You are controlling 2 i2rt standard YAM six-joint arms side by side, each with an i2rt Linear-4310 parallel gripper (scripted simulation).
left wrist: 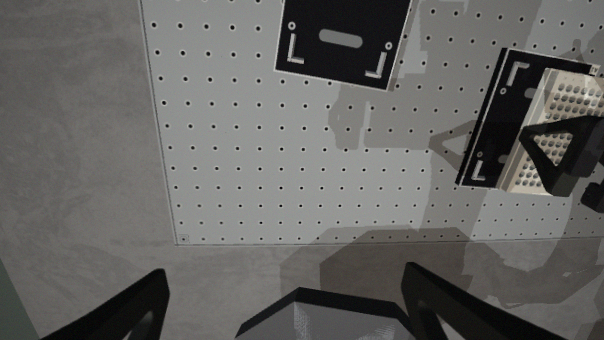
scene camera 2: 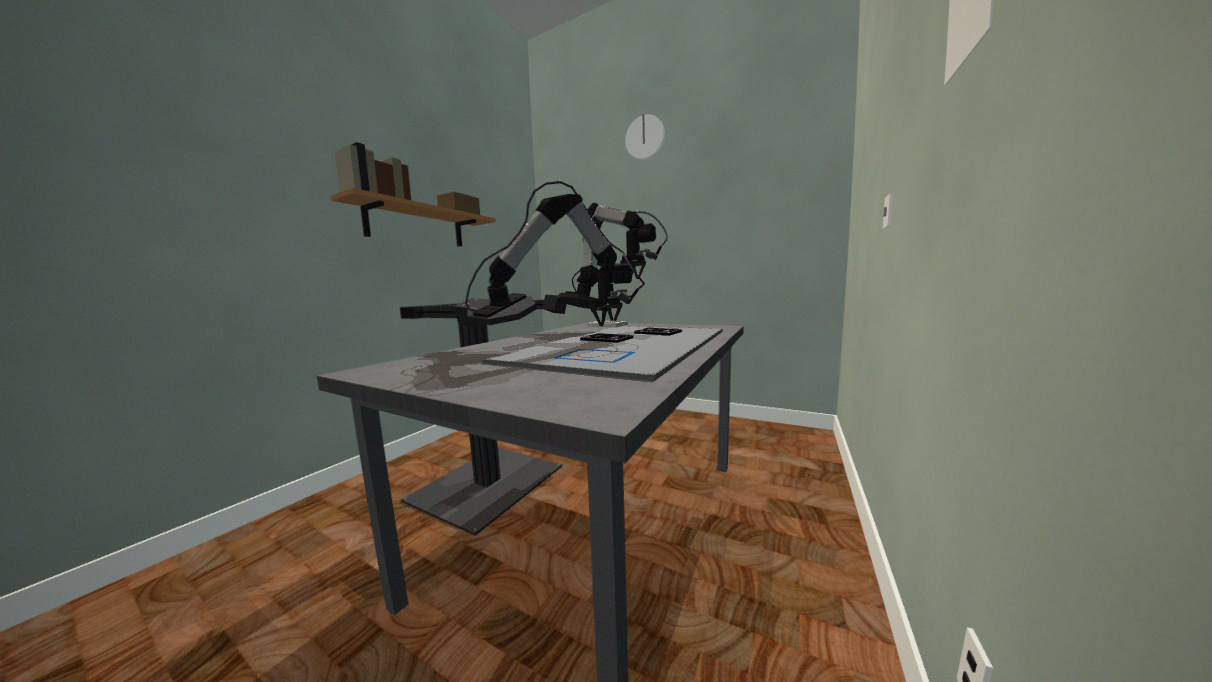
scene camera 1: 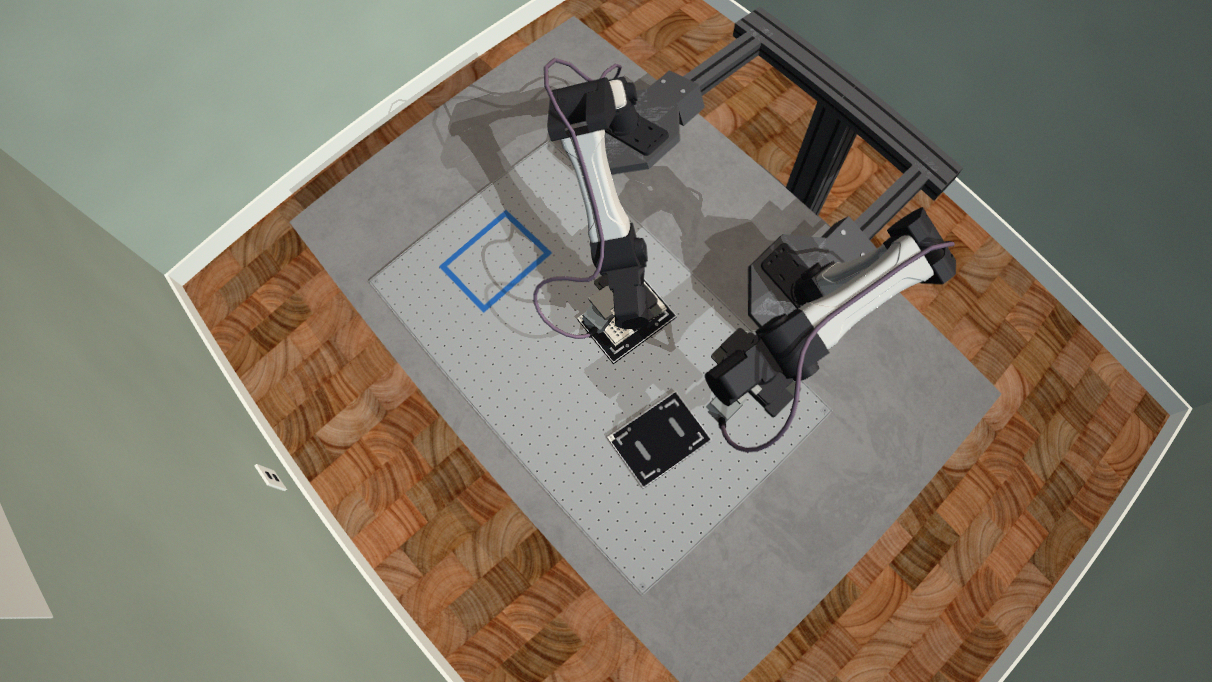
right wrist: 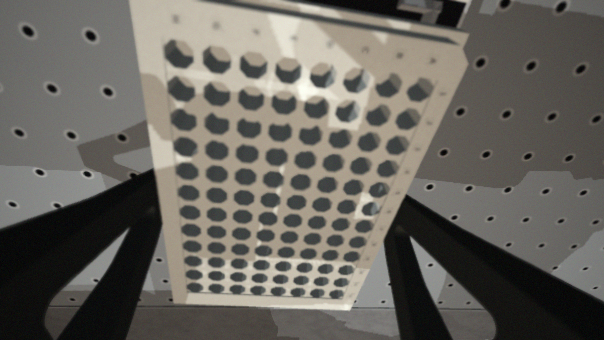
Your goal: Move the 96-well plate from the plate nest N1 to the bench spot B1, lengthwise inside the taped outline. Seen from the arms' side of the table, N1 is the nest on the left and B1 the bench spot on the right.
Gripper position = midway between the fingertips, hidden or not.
Observation:
I see my left gripper [scene camera 1: 748, 385], my right gripper [scene camera 1: 627, 311] and a cream 96-well plate [right wrist: 304, 235].
My left gripper is seen too in the left wrist view [left wrist: 288, 278]. My right gripper is seen too in the left wrist view [left wrist: 555, 137], in scene camera 2 [scene camera 2: 607, 324] and in the right wrist view [right wrist: 282, 191].

